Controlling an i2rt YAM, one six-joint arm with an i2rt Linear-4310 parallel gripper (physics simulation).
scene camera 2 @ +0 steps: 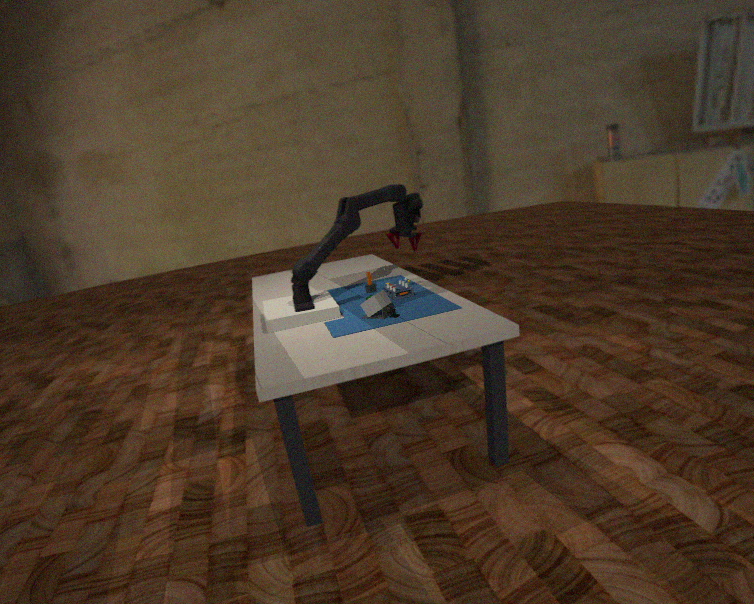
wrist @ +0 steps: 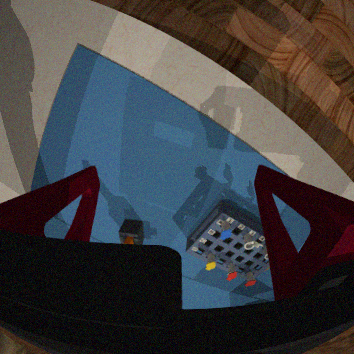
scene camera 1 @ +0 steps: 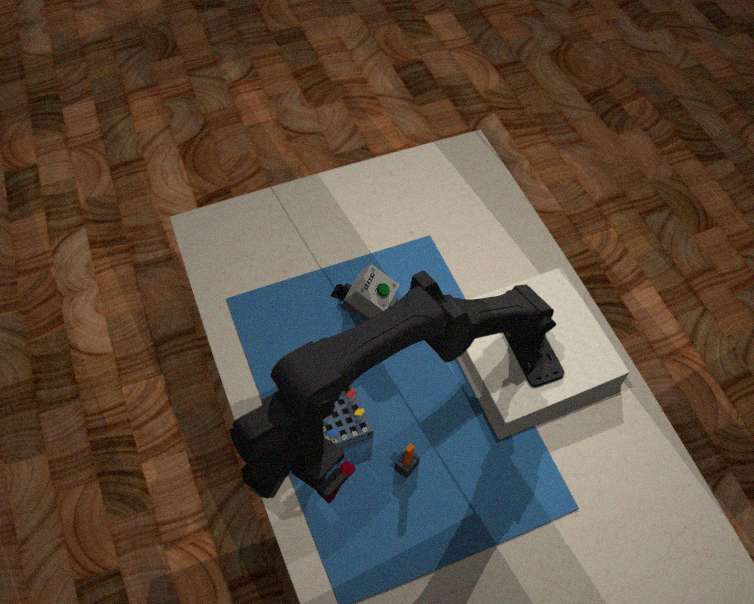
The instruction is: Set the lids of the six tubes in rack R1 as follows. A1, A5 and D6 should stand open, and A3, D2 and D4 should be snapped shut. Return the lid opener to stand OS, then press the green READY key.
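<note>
My gripper is open and empty, its red fingers wide apart, high above the blue mat. The grey-blue rack R1 stands on the mat. Colored tube parts show at it: blue, yellow and red. A pale ring shape shows on its right in the wrist view; the right finger hides part of the rack. The lid states are too small to tell. The orange lid opener stands upright in dark stand OS. The green READY key shows on its box.
The grey key box sits tilted near one end of the blue mat. The arm's base stands on a raised white block beside the mat. The arm crosses over the mat between the key box and the opener stand.
</note>
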